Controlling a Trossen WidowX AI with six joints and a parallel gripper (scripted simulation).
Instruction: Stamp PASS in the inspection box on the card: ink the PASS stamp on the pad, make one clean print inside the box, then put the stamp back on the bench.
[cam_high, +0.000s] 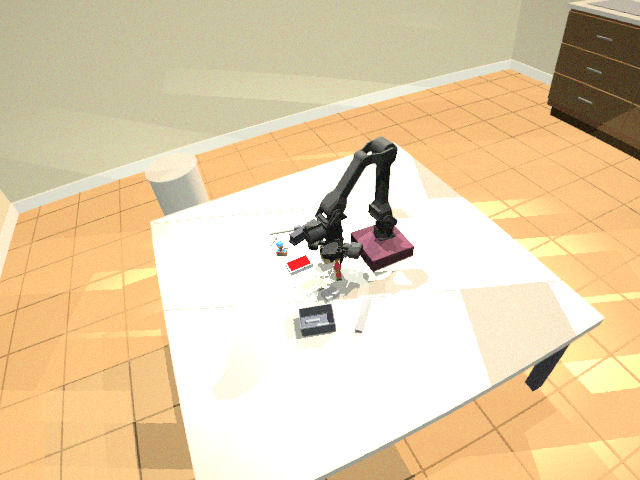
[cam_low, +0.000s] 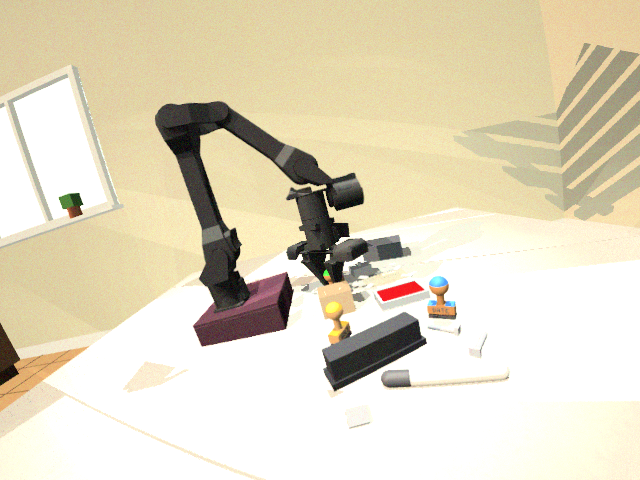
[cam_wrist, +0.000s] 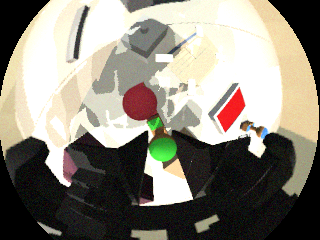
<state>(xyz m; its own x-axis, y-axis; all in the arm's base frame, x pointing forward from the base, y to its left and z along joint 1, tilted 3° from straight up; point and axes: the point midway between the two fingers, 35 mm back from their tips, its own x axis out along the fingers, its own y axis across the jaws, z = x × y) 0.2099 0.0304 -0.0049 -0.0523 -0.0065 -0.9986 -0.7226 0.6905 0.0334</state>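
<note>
My gripper tip is 1 cm short of the red-knobbed stamp and 4 cm to the right of it. From my gripper tip the other things lie so: green-knobbed stamp (right at my gripper tip); then tan box (6 cm to the right); then pale card (12 cm ahead, 4 cm to the left, 3 cm below).
</note>
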